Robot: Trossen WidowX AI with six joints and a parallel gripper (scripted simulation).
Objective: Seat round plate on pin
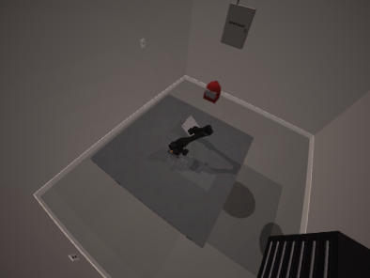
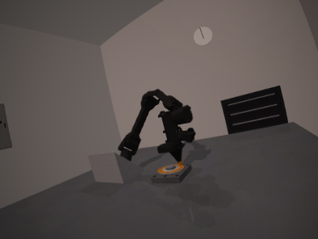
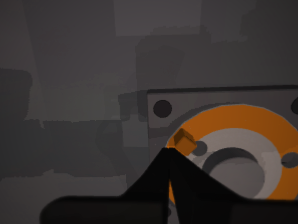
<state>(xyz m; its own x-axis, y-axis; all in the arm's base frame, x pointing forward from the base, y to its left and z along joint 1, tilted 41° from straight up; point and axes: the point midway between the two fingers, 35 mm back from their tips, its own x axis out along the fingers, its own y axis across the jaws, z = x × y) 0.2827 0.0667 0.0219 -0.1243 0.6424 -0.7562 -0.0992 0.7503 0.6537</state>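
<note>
The grey square base is 5 cm to the right of my gripper tip, 2 cm below it and 2 cm behind it.
</note>
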